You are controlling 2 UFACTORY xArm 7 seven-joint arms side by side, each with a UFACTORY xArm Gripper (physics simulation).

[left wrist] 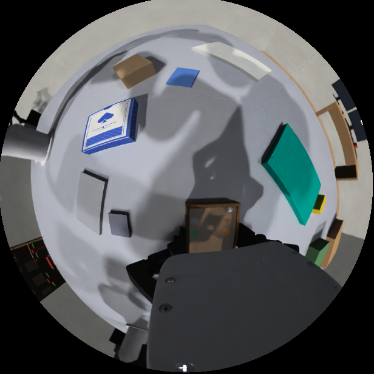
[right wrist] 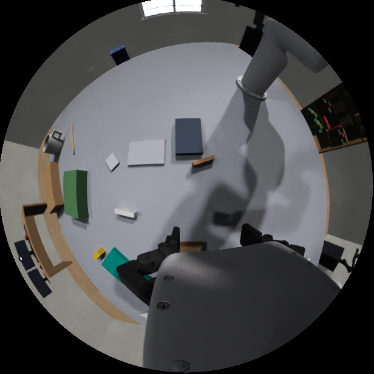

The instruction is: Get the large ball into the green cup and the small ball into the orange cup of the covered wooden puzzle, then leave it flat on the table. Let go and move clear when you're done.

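The covered wooden puzzle (left wrist: 211,212) (right wrist: 192,247) is a brown framed box with a clear cover. In the left wrist view the green cup (left wrist: 193,233) is on its left and the orange cup (left wrist: 225,231) on its right. A faint grey round shape, apparently the large ball (left wrist: 194,220), is above the green cup. The small shiny ball (left wrist: 229,209) is near the top right corner, outside the orange cup. My left gripper (left wrist: 211,235) is shut on the puzzle's two sides. My right gripper (right wrist: 211,236) is open, with part of the puzzle showing beyond its fingers. The puzzle's near end is hidden.
A teal block (left wrist: 292,175) (right wrist: 114,261) lies right of the puzzle in the left wrist view; a blue card box (left wrist: 110,126) and small grey block (left wrist: 120,223) lie left. A navy box (right wrist: 188,136), brown bar (right wrist: 203,161) and white block (right wrist: 126,212) lie beyond my right gripper.
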